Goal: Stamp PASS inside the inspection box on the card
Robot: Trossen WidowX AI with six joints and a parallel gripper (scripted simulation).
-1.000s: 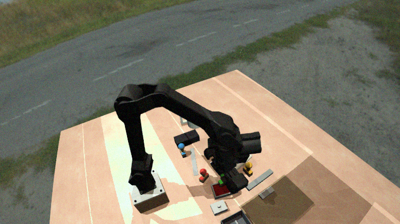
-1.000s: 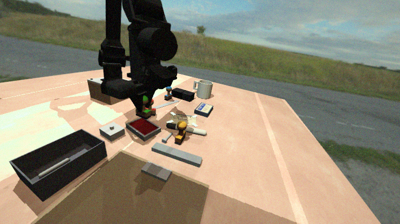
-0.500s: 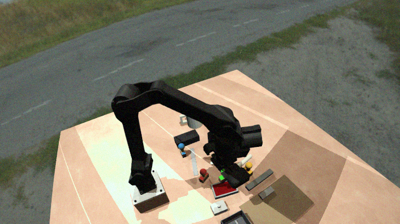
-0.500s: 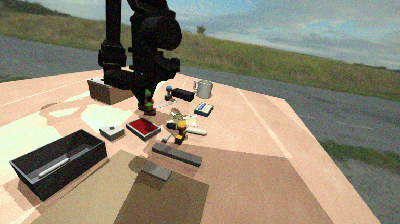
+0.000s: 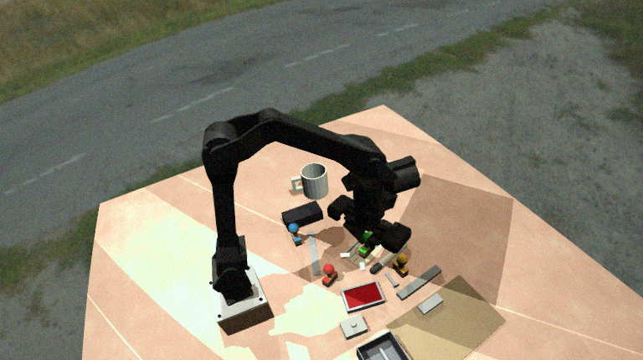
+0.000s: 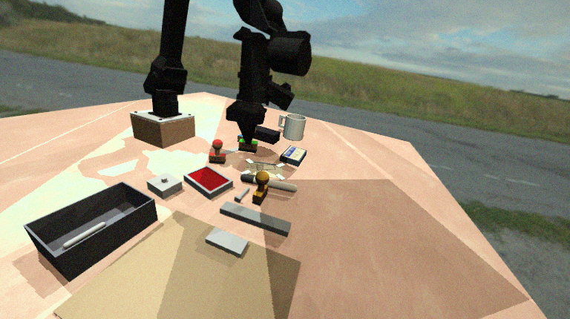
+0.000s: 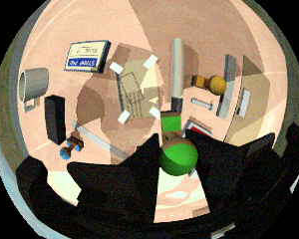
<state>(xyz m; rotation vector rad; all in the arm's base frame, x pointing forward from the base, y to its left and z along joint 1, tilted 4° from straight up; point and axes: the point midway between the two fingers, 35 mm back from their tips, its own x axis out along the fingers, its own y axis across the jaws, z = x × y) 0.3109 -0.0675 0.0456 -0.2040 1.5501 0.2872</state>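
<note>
My gripper tip is now 30 mm short of the card, 50 mm to the right of it and 100 mm above it. The rest, counted from my gripper tip: yellow-knobbed stamp (60 mm ahead, 60 mm to the right, 70 mm below); marker (40 mm ahead, 10 mm to the right, 80 mm below); green-knobbed stamp (right at my gripper tip).
</note>
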